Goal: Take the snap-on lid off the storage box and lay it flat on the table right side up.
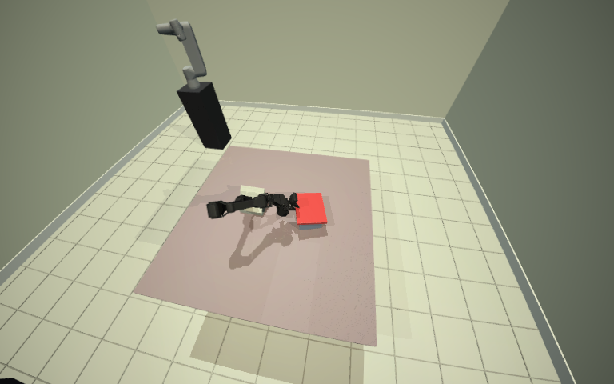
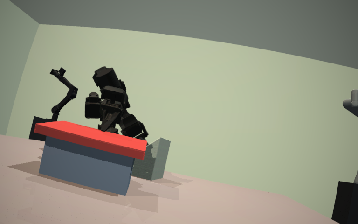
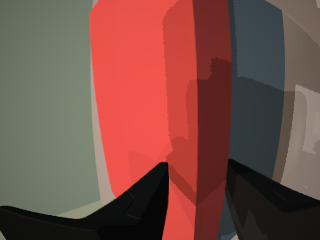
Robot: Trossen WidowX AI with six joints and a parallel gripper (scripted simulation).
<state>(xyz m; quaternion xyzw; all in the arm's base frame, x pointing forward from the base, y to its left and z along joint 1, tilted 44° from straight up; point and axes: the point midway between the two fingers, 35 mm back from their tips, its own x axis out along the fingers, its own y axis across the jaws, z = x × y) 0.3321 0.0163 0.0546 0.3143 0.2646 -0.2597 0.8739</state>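
Right now my gripper tip is 70 mm short of the red lid and 20 mm to the right of it. Round my gripper tip: storage box (70 mm ahead, 60 mm below, 20 mm to the left).
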